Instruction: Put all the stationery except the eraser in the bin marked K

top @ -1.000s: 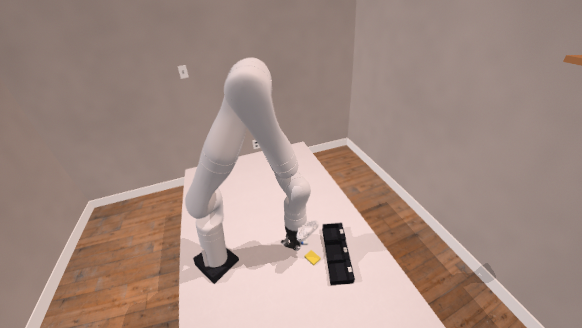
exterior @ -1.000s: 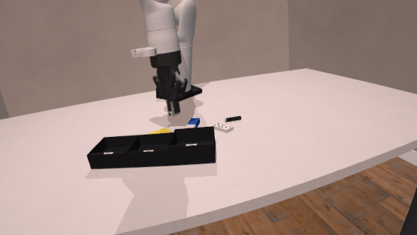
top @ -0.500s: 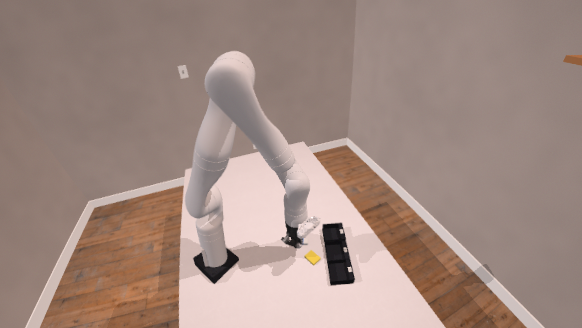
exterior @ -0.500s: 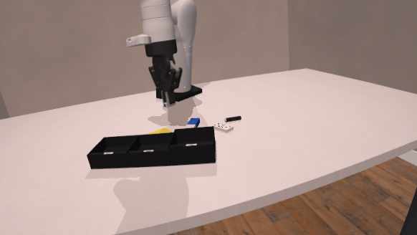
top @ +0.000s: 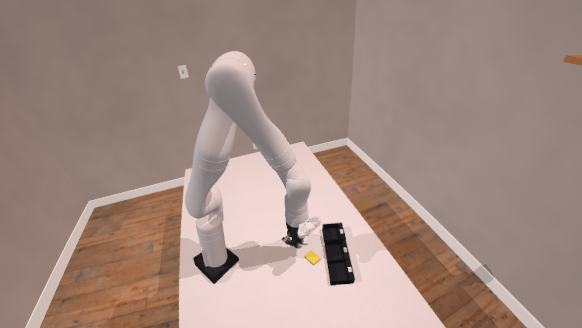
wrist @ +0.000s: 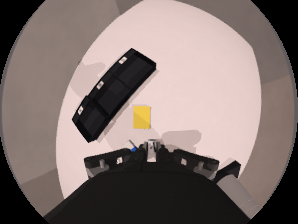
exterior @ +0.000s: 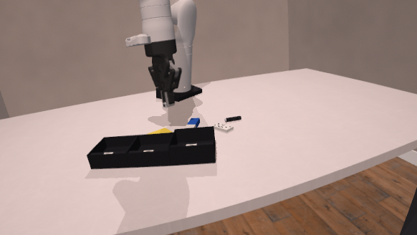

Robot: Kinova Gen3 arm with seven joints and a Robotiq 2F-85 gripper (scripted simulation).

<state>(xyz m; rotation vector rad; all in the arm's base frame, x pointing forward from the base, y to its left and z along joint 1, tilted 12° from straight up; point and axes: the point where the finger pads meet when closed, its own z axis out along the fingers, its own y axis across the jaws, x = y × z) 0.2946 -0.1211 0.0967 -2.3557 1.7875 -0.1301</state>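
My hand is 40 mm short of the yellow pad, 40 mm to the left of it and 80 mm above it. From my hand the other things lie so: blue block: 40 mm ahead, 40 mm to the left, 80 mm below; white domino: 80 mm ahead, 110 mm to the left, 80 mm below; white-grey thing: 10 mm below.
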